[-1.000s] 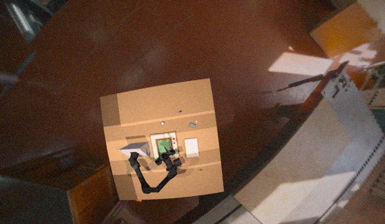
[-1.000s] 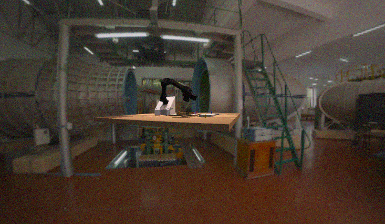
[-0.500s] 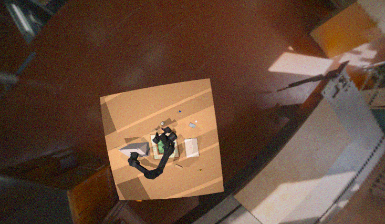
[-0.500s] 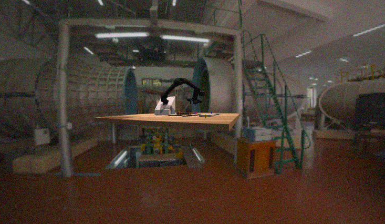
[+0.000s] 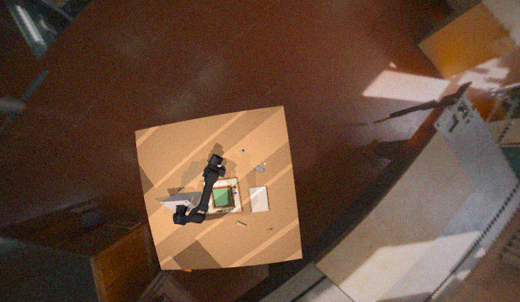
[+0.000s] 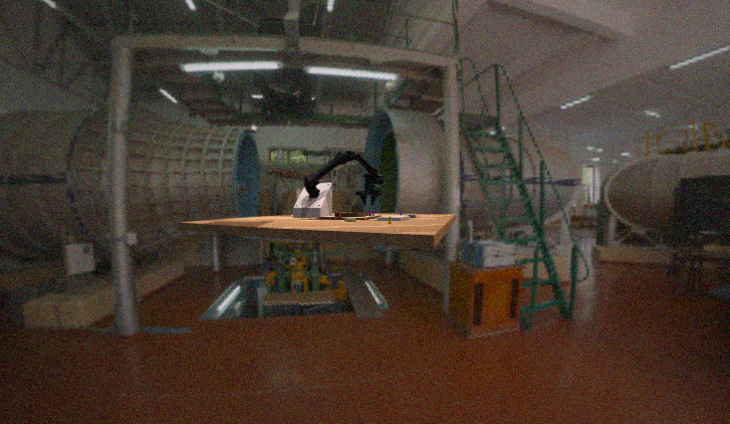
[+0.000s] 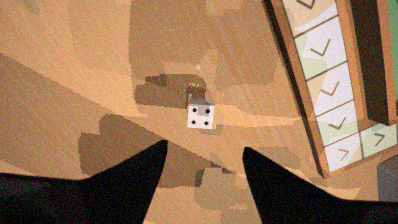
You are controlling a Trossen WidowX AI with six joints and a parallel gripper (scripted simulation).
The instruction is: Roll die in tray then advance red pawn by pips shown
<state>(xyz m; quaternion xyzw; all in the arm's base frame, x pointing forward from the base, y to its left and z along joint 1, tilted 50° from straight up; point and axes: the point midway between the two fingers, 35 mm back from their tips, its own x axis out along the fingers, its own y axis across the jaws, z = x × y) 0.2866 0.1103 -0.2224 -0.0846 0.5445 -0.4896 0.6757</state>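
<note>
Right now the die is 1 cm ahead of my gripper tip and 6 cm below it. The rest, counted from my gripper tip: blue pawn (21 cm ahead, 9 cm to the left, 6 cm below); red pawn (10 cm ahead, 18 cm to the right, 4 cm below); purple pawn (9 cm ahead, 22 cm to the right, 4 cm below).
</note>
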